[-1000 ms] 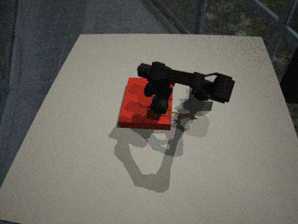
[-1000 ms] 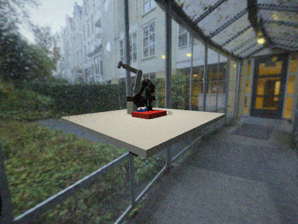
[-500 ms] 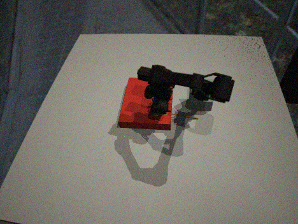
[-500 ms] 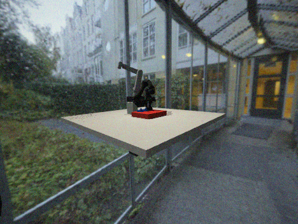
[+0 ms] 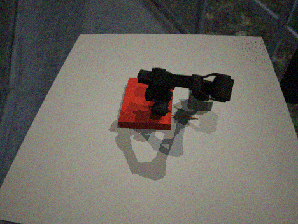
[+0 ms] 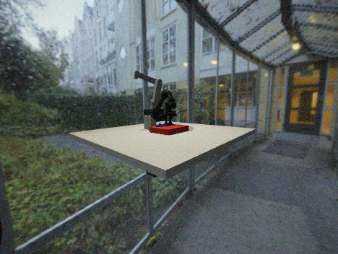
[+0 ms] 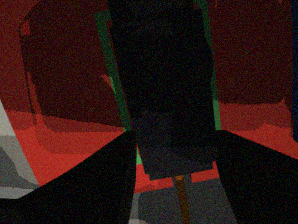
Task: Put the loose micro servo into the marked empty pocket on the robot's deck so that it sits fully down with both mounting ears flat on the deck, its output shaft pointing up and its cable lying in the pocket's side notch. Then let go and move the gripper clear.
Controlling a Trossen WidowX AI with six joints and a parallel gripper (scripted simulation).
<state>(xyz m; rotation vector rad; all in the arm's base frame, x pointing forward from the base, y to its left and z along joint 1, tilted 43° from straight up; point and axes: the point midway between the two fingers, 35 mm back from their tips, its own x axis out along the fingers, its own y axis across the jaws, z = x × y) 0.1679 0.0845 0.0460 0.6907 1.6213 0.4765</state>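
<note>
Right now the red deck is 130 mm ahead of my gripper tip, 70 mm to the right of it and 40 mm below it.
</note>
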